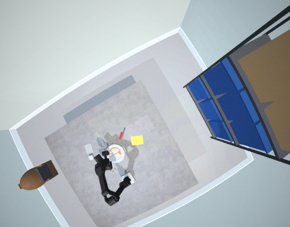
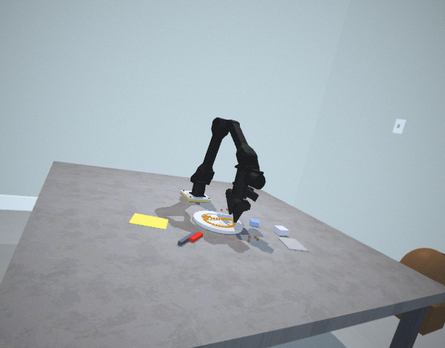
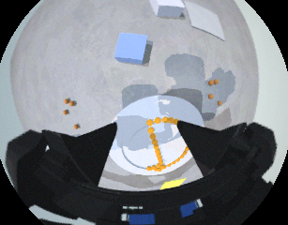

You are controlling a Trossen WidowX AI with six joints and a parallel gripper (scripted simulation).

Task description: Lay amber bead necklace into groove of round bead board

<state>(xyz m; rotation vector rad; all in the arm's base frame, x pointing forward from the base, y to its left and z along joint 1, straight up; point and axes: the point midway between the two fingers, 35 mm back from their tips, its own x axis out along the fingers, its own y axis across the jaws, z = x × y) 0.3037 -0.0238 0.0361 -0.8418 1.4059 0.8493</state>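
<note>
My gripper tip is 1 cm past the round white bead board, 6 cm to the left of it and 1 cm above it. The rest, counted from my gripper tip: white block: 13 cm ahead, 17 cm to the left, 1 cm below; then blue block: 3 cm ahead, 10 cm to the left, 1 cm below; then grey sheet: 22 cm ahead, 13 cm to the left, 2 cm below.
</note>
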